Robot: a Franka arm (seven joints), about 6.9 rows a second.
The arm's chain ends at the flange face. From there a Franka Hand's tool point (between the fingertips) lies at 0.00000 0.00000 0.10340 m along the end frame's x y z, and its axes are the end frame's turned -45 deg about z.
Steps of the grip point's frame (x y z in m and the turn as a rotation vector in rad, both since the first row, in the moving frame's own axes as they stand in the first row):
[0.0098 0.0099 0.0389 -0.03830 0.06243 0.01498]
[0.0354 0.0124 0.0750 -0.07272 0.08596 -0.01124]
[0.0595 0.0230 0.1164 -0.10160 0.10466 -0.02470]
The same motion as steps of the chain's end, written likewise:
[0.0066 0.0018 0.0392 0.01706 0.07123 0.01498]
[0.0222 -0.0152 0.0757 0.00936 0.11220 -0.01124]
[0.0433 -0.0254 0.1175 0.00216 0.14585 -0.02470]

